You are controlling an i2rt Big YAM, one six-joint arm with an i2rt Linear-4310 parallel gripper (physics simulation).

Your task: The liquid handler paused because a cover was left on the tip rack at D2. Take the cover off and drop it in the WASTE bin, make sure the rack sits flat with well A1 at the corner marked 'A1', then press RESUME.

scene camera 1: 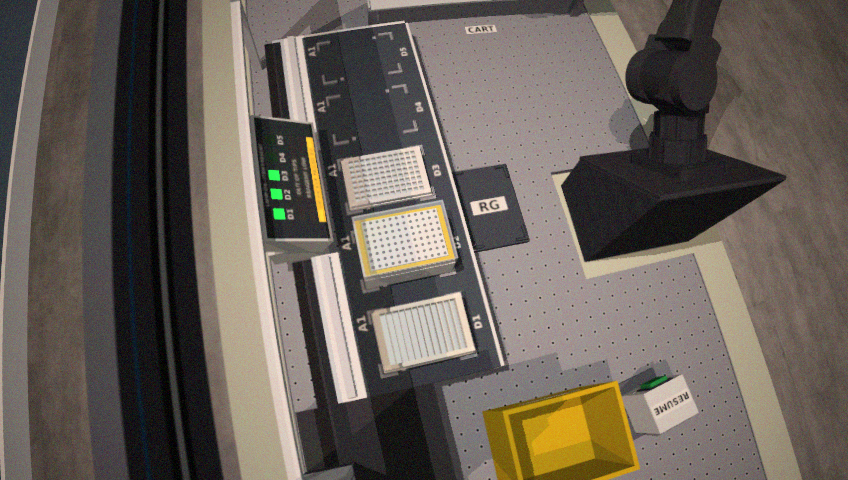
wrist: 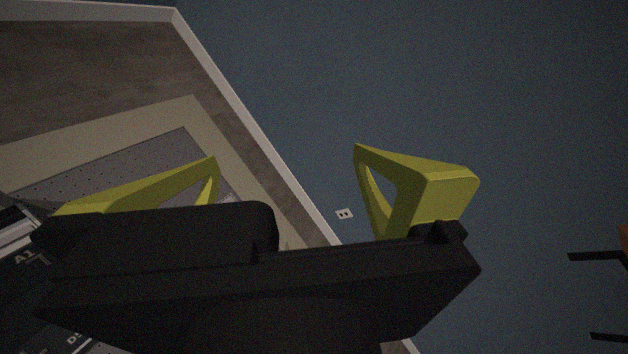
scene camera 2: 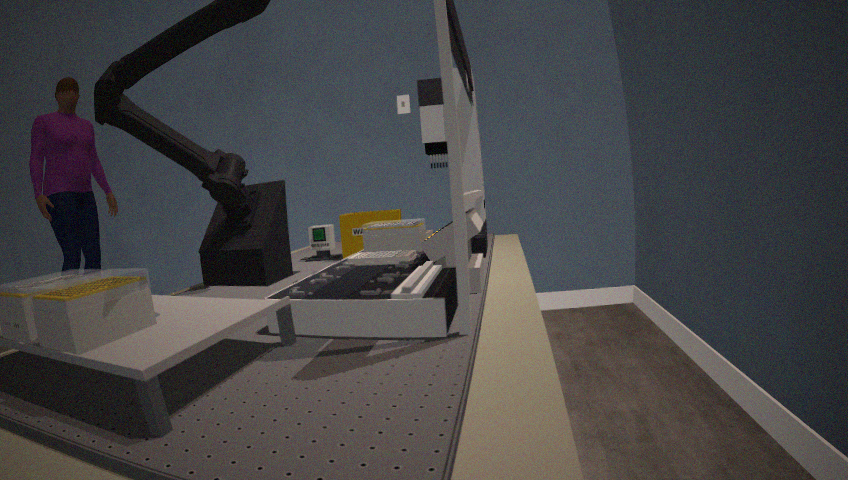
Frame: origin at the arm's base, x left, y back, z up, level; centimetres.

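Seen in the pictures: gripper, between the fingertips: (wrist: 286, 157); arm's base, origin of its link: (scene camera 1: 676, 167) (scene camera 2: 243, 212).
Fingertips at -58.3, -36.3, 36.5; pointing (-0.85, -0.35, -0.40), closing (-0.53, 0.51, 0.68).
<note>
Pixels of each thing's top centre, then the offset from my fingertips to it, as dx, dy, dz. "pt": a spot on its surface instead.
- see-through cover, a spot on its surface: (scene camera 1: 443, 209) pt +55.0, +1.8, -41.8
- deck's 'A1' mark, a spot on its surface: (scene camera 1: 345, 242) pt +54.0, -12.4, -48.9
- yellow WASTE bin, centre of its top: (scene camera 1: 573, 441) (scene camera 2: 370, 212) +89.4, +9.0, -40.7
- white RESUME box, centre of its top: (scene camera 1: 671, 403) (scene camera 2: 320, 225) +89.9, +25.8, -43.8
- ribbed plate, centre of its top: (scene camera 1: 423, 330) +70.0, -4.9, -45.8
- pale well plate, centre of its top: (scene camera 1: 385, 175) (scene camera 2: 382, 254) +45.3, -4.0, -47.5
- screen, a spot on its surface: (scene camera 1: 294, 178) pt +45.1, -17.5, -42.4
- upright post, a spot on its surface: (scene camera 2: 455, 196) pt +12.8, -21.5, -36.3
- pipetting head, centre of its top: (scene camera 2: 437, 107) +92.0, -13.4, -9.9
The tip rack (scene camera 1: 407, 240) (scene camera 2: 389, 239), yellow-edged with a white dotted top, stands at D2 between the items at D1 and D3. A see-through cover (scene camera 1: 443, 209) shows as a greyish rim around its top. The rack's own A1 well cannot be told apart; the deck's 'A1' mark (scene camera 1: 345, 242) is on its left in scene camera 1. The yellow WASTE bin (scene camera 1: 498, 429) (scene camera 2: 371, 217) stands beside the white RESUME box (scene camera 1: 673, 404) (scene camera 2: 327, 236) with its green button (scene camera 1: 656, 382) (scene camera 2: 319, 233). My gripper (wrist: 286, 157) is open and empty, high and away from the rack, outside both scene views.
A ribbed plate (scene camera 1: 425, 333) sits at D1 and a pale well plate (scene camera 1: 386, 175) at D3. The screen (scene camera 1: 294, 178) stands left of the deck. An upright post (scene camera 2: 455, 196) and pipetting head (scene camera 2: 433, 123) rise by it. Clear-covered racks (scene camera 2: 98, 312) stand on a raised shelf (scene camera 2: 208, 315).
</note>
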